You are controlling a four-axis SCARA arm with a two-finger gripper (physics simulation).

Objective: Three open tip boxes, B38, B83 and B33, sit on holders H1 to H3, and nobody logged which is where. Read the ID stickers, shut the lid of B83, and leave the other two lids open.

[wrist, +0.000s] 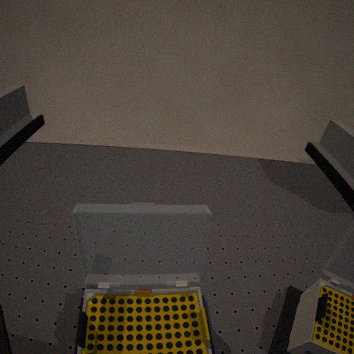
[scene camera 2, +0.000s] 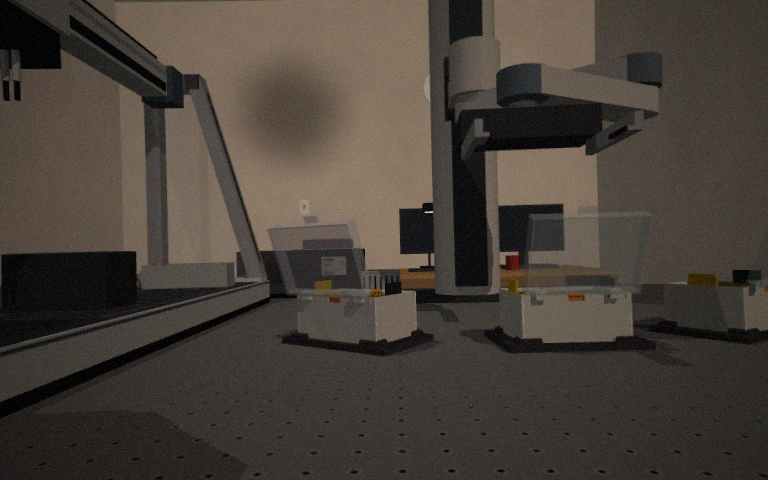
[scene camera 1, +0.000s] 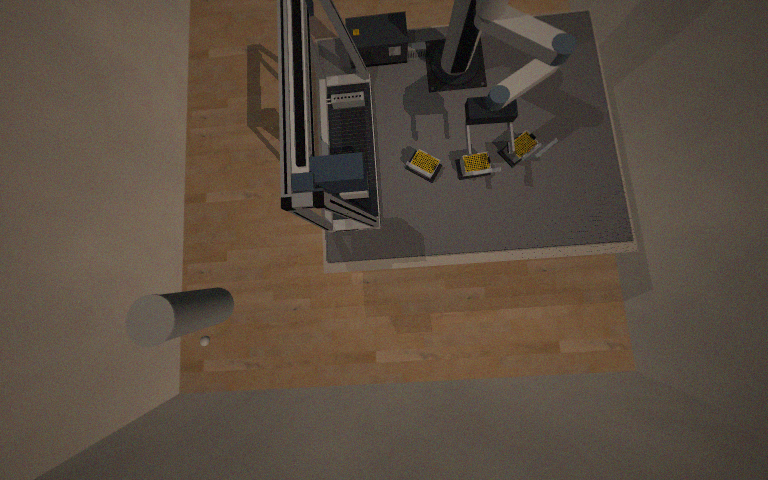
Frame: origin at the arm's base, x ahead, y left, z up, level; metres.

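Seen in the pictures: gripper, fingertip midpoint: (wrist: 181,112) (scene camera 2: 557,124) (scene camera 1: 490,153); arm's base, link origin: (scene camera 2: 467,300) (scene camera 1: 454,65).
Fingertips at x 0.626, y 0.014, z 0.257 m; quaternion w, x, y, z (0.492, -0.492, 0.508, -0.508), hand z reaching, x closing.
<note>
Offsets run from my fingertips to a thing's middle. "spot": to the spot under its first point.
Box B83 {dx -0.049, dy +0.014, dz -0.180 m} (scene camera 1: 476,161) (scene camera 2: 572,318) (wrist: 145,322), white with a yellow rack, is in the middle; its clear lid {dx +0.017, dy +0.019, dz -0.140 m} (scene camera 2: 591,249) (wrist: 142,240) stands open. Box B33 {dx -0.058, dy -0.237, dz -0.163 m} (scene camera 1: 424,162) (scene camera 2: 339,318) (wrist: 306,320) is at the left in both scene views and at the right in the wrist view, lid {dx -0.017, dy -0.266, dz -0.140 m} (scene camera 2: 317,249) open. Box B38 (scene camera 1: 524,144) (scene camera 2: 702,308) is at the right in the scene views, lid {dx -0.062, dy +0.277, dz -0.140 m} (scene camera 1: 546,148) open. Each sits on a black holder. No sticker is readable now. My gripper (scene camera 1: 491,145) (scene camera 2: 529,150) (wrist: 181,112) is open and empty, high above and behind B83.
A gantry frame (scene camera 1: 295,113) (scene camera 2: 155,186) and a dark tray deck stand at the left. A dark instrument box {spot: dx -0.727, dy -0.414, dz -0.129 m} (scene camera 1: 376,33) is at the back, beside the arm's column (scene camera 1: 461,42) (scene camera 2: 472,226). The neighbouring open lids rise at both sides of B83.
</note>
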